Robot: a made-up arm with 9 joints.
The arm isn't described. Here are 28 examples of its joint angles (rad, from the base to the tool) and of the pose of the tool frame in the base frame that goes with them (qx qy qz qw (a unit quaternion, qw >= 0); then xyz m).
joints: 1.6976 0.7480 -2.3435 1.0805 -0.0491 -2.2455 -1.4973 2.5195 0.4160
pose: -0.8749 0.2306 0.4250 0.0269 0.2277 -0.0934 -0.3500
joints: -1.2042 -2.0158 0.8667 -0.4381 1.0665 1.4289 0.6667 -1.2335 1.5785
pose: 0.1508 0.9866 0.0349 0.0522 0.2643 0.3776 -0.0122
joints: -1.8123 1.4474 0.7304 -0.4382 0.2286 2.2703 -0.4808 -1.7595 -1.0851
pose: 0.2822 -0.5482 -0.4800 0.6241 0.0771 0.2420 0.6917
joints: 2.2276 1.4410 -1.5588 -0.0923 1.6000 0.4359 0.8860 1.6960 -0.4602
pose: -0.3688 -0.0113 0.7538 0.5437 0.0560 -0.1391 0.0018
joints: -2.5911 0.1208 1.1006 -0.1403 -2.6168 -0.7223 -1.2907 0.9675 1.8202
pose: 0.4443 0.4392 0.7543 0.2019 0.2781 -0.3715 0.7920
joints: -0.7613 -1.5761 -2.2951 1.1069 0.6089 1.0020 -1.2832 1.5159 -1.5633
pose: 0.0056 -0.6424 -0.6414 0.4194 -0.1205 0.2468 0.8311
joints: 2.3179 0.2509 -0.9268 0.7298 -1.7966 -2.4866 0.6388 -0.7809 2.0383
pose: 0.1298 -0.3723 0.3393 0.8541 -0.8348 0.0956 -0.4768
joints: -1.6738 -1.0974 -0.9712 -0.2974 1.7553 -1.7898 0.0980 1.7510 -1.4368
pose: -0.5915 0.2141 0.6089 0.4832 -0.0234 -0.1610 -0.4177
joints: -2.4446 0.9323 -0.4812 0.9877 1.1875 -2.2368 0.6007 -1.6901 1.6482
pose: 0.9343 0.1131 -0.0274 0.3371 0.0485 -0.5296 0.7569
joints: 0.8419 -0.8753 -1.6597 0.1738 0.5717 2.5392 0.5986 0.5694 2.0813
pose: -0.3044 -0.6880 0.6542 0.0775 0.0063 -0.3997 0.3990
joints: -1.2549 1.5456 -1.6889 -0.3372 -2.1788 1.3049 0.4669 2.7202 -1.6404
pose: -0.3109 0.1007 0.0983 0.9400 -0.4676 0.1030 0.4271
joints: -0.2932 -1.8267 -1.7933 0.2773 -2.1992 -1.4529 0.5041 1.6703 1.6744
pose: 0.2114 -0.2035 -0.9532 0.0732 0.6832 0.2930 0.3461
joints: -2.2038 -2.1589 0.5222 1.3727 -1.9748 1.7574 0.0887 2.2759 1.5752
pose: -0.3659 -0.0042 0.0627 0.9285 0.6655 0.3650 -0.2644
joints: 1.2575 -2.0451 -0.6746 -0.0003 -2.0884 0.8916 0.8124 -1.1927 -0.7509
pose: -0.0801 0.9110 -0.4045 0.0109 -0.1693 0.2021 0.3832
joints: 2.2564 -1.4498 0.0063 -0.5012 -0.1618 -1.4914 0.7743 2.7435 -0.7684
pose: 0.1042 0.3647 -0.1021 0.9196 0.7961 -0.0239 0.2649
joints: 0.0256 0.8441 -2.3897 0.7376 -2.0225 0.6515 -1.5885 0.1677 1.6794
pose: -0.6334 0.5621 0.4661 0.2562 0.1647 -0.5390 0.7576
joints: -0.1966 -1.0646 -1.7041 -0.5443 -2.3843 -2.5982 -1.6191 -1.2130 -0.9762
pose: 0.0581 -0.8262 0.5209 0.2065 0.5263 0.2968 -0.3116
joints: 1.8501 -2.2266 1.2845 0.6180 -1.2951 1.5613 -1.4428 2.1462 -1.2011
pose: -0.3339 0.1540 -0.5525 0.7480 1.1191 -0.3637 0.6536
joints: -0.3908 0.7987 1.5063 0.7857 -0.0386 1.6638 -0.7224 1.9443 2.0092
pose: -0.1498 0.7492 0.6343 0.1184 0.2830 -0.4883 0.2310
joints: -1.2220 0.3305 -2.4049 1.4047 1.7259 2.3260 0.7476 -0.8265 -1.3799
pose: -0.0515 -0.0802 -0.5081 0.8560 0.5614 0.1603 0.2068
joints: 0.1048 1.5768 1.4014 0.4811 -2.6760 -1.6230 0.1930 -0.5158 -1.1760
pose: -0.0088 -0.9574 -0.2657 0.1123 0.6387 0.5955 0.0375
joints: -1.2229 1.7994 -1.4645 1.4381 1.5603 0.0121 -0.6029 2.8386 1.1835
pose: -0.4345 -0.8377 -0.2890 0.1609 0.0608 -0.0103 0.3175
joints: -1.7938 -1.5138 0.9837 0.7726 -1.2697 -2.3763 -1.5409 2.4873 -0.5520
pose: -0.4847 -0.1261 0.8212 0.2736 -0.1637 0.5153 0.4318
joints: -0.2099 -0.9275 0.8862 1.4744 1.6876 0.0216 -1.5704 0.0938 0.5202
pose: -0.0637 0.1710 -0.9019 0.3915 0.1083 -0.1949 0.1810
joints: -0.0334 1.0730 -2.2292 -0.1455 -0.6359 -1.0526 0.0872 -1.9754 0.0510
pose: 0.8192 -0.2033 -0.5082 0.1714 -0.0765 -0.8515 0.1234
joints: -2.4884 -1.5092 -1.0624 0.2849 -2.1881 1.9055 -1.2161 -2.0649 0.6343
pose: 0.5480 -0.3505 -0.7366 0.1850 0.2085 -0.8075 1.1466
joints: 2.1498 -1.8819 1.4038 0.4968 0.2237 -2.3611 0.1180 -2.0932 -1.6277
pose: -0.1102 -0.0640 -0.7479 0.6514 0.4938 0.3583 0.6096
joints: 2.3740 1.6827 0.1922 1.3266 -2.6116 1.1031 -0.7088 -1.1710 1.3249
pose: 0.5138 0.7527 0.3914 0.1274 0.0607 -0.5911 0.0342
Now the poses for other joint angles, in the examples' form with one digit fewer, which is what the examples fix.
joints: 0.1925 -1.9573 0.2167 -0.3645 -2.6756 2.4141 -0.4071 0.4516 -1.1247
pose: -0.014 -0.951 0.185 0.246 -0.773 0.563 0.737
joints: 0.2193 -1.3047 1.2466 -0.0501 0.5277 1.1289 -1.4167 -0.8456 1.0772
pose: -0.087 -0.260 -0.494 0.825 0.209 0.106 0.067
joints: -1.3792 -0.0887 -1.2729 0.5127 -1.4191 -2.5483 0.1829 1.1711 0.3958
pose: -0.454 0.508 0.450 0.577 0.048 -0.960 0.116
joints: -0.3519 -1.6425 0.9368 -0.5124 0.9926 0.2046 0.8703 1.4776 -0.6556
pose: 0.819 -0.063 0.550 0.151 -0.186 -0.272 0.497
